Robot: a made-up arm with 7 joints.
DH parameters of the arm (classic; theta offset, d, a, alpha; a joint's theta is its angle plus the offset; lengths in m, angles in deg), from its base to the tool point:
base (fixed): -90 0.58 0.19 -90
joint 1: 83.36 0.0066 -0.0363 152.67
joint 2: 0 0.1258 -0.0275 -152.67
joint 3: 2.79 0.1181 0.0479 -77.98
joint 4: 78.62 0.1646 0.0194 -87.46
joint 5: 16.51 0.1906 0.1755 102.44
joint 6: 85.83 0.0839 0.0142 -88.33
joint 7: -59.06 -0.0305 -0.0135 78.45
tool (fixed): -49.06 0.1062 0 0
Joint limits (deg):
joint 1: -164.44..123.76
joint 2: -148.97..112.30
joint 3: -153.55..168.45
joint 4: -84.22..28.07
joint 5: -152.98..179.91
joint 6: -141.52..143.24
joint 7: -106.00..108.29
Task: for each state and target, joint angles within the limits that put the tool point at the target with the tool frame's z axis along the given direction. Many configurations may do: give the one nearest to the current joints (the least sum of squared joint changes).
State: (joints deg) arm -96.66 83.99 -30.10 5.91 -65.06 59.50 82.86
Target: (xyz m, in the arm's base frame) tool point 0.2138 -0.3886 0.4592 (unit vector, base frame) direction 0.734 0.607 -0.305
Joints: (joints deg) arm -84.04 73.45 -34.62 -9.56 -80.56 93.56 82.43
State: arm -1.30 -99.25 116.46 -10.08 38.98 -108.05 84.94
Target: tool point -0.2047 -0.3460 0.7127 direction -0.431 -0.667 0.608
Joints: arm -31.73 -91.93 149.43 -15.47 63.94 -104.59 42.44
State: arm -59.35 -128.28 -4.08 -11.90 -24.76 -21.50 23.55
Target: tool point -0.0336 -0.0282 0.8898 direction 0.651 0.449 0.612
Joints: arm -25.77 -121.94 -5.04 -50.44 16.22 -88.71 33.43
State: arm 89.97 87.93 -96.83 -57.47 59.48 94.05 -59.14
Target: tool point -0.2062 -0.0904 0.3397 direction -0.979 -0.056 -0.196
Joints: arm 105.54 88.18 -70.35 -30.33 20.31 114.94 -36.06
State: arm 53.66 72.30 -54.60 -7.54 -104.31 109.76 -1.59
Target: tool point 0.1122 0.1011 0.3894 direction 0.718 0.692 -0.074
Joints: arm 42.88 46.33 -49.10 -48.30 -99.17 110.05 11.94
